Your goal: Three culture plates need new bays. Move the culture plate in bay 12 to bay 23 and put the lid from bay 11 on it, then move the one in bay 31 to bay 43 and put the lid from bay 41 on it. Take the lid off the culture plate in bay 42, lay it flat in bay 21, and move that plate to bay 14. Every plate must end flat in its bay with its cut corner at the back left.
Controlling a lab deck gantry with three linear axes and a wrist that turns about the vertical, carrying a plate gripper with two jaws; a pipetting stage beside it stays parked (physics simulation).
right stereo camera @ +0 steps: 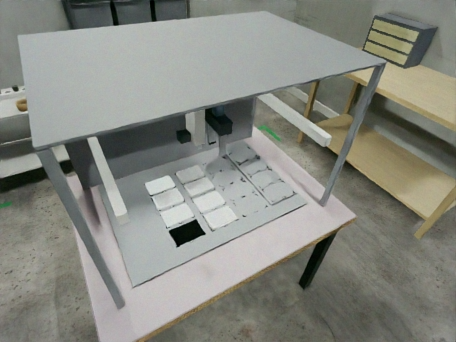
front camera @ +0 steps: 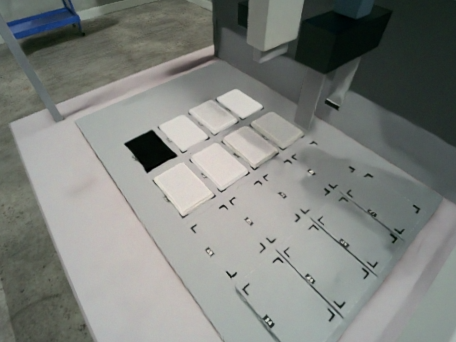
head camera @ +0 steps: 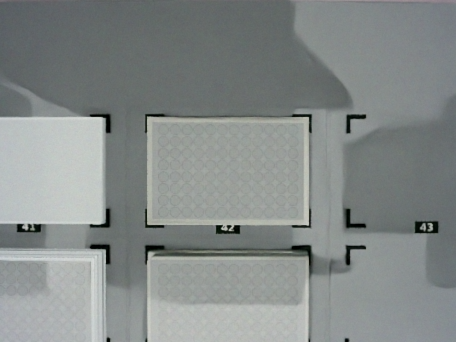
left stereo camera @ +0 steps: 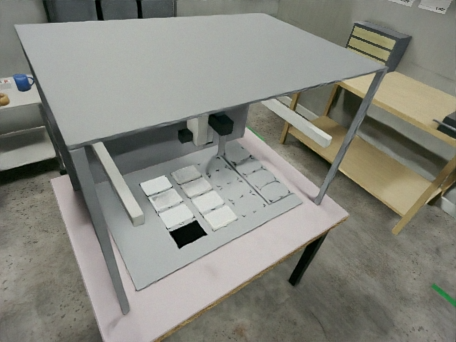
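Seen in the pictures: gripper, fingertip midpoint: (right stereo camera: pixel 216 149) (front camera: pixel 317 115) (left stereo camera: pixel 214 149); robot's base, link origin: (right stereo camera: pixel 177 246) (front camera: pixel 125 144) (left stereo camera: pixel 179 248).
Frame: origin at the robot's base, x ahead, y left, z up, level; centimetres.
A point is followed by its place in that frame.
My gripper (front camera: pixel 318 116) {x 35.8, y 31.9, z 15.8 cm} (right stereo camera: pixel 217 148) {x 35.8, y 31.9, z 15.8 cm} is open and empty, raised above the back of the deck near bay 43. It also shows in the left stereo view (left stereo camera: pixel 220 152) {x 35.3, y 26.3, z 17.8 cm}. The plate in bay 42 (head camera: pixel 228 172) {x 22.8, y 36.3, z 1.4 cm} (front camera: pixel 277 130) {x 23.9, y 35.3, z 1.4 cm} lies flat, in shadow. The plate in bay 12 (front camera: pixel 184 187) {x 23.7, y 4.2, z 1.4 cm} and the plate in bay 31 (front camera: pixel 213 116) {x 7.5, y 25.2, z 1.4 cm} (head camera: pixel 30 300) {x 7.5, y 26.3, z 1.4 cm} lie flat. Bay 41 holds a plain white piece (head camera: pixel 50 170) {x 8.7, y 36.4, z 0.8 cm} (front camera: pixel 240 103) {x 7.1, y 36.3, z 0.8 cm}, bay 21 a white piece (front camera: pixel 183 132) {x 7.0, y 14.8, z 0.8 cm}, bay 11 a flat black piece (front camera: pixel 150 150) {x 7.3, y 4.1, z 0.8 cm}. I cannot tell clear lids or cut corners. Bays 43, 23 and 14 hold no plate.
More plates lie in bay 22 (front camera: pixel 220 165) {x 23.8, y 14.8, z 1.4 cm} and bay 32 (front camera: pixel 250 145) {x 23.4, y 25.4, z 1.4 cm} (head camera: pixel 228 300) {x 22.8, y 26.4, z 1.4 cm}. The parked pipetting stage (front camera: pixel 274 22) (left stereo camera: pixel 197 131) hangs beside my gripper. The back wall (front camera: pixel 400 75) {x 41.8, y 51.9, z 20.7 cm} rises behind the deck. Frame posts (left stereo camera: pixel 352 135) (right stereo camera: pixel 82 225) stand at the sides.
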